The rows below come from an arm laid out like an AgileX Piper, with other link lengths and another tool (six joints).
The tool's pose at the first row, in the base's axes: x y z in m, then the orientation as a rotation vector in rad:
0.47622 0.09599 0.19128 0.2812 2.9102 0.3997
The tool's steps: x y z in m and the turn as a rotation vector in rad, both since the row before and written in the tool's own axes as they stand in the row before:
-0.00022 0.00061 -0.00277 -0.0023 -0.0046 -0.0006
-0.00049 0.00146 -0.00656 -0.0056 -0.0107 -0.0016
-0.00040 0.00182 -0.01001 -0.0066 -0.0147 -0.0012
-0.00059 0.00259 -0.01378 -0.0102 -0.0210 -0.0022
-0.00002 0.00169 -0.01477 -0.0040 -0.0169 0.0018
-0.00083 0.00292 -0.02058 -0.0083 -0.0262 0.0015
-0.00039 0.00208 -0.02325 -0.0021 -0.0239 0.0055
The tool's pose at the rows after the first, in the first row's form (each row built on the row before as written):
0.47594 0.09584 0.19411 0.2805 2.9051 0.4017
0.47522 0.09549 0.20080 0.2786 2.8931 0.4068
0.47360 0.09461 0.21081 0.2776 2.8769 0.4123
0.47121 0.09342 0.22459 0.2754 2.8535 0.4210
0.46756 0.09118 0.23883 0.2795 2.8358 0.4227
0.46298 0.08841 0.25893 0.2835 2.8078 0.4279
0.45650 0.08420 0.28096 0.2940 2.7837 0.4259

